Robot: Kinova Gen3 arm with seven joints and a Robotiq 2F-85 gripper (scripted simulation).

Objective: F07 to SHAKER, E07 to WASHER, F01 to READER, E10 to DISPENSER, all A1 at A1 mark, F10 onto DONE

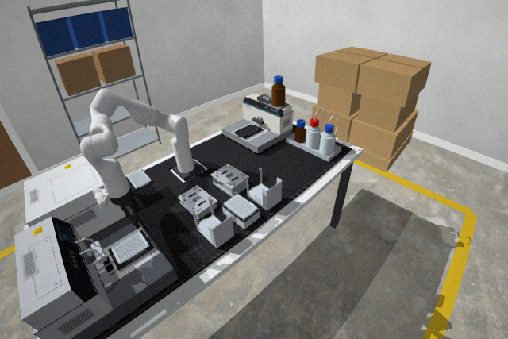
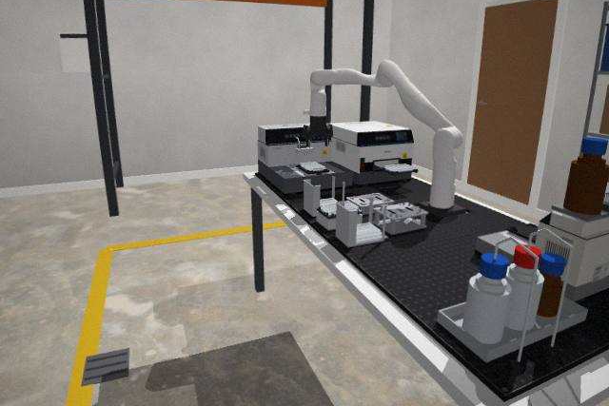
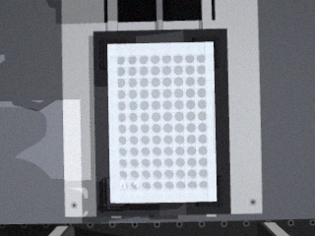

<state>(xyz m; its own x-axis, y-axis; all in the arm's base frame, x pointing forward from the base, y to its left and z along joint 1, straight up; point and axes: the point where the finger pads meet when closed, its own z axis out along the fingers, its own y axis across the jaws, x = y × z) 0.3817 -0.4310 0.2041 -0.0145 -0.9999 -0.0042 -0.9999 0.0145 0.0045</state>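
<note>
My gripper is now 130 mm above the washer stage and 60 mm to the left of it. The rest, counted from my hand: dispenser deck: 920 mm to the left, 350 mm behind, 190 mm below; then brown bottle: 1080 mm to the left, 240 mm behind, 70 mm above; then dispenser stage: 900 mm to the left, 350 mm behind, 150 mm below.
</note>
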